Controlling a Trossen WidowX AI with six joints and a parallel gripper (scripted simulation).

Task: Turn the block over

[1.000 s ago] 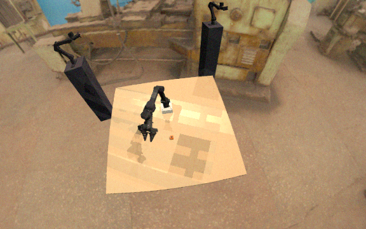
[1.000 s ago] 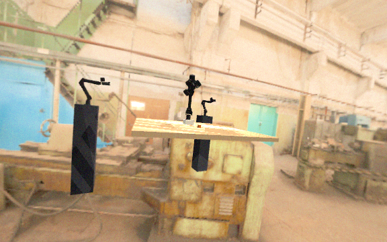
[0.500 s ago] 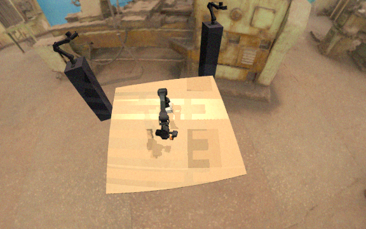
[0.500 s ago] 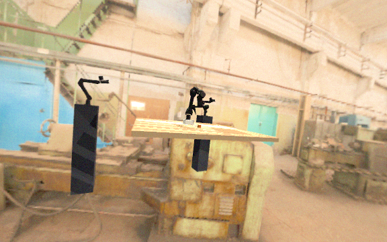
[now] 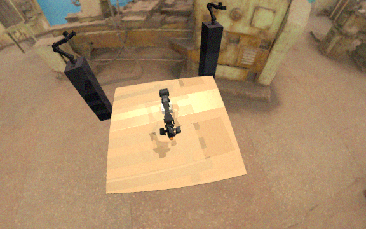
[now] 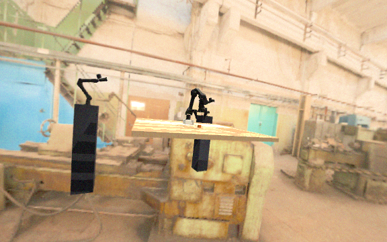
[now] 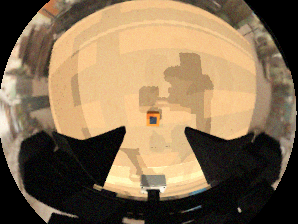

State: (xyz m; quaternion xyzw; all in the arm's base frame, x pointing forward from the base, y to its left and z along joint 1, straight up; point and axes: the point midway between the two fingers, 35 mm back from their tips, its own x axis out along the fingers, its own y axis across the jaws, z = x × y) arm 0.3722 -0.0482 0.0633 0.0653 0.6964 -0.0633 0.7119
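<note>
My gripper tip is 1 cm past the orange block and 7 cm above it.
</note>
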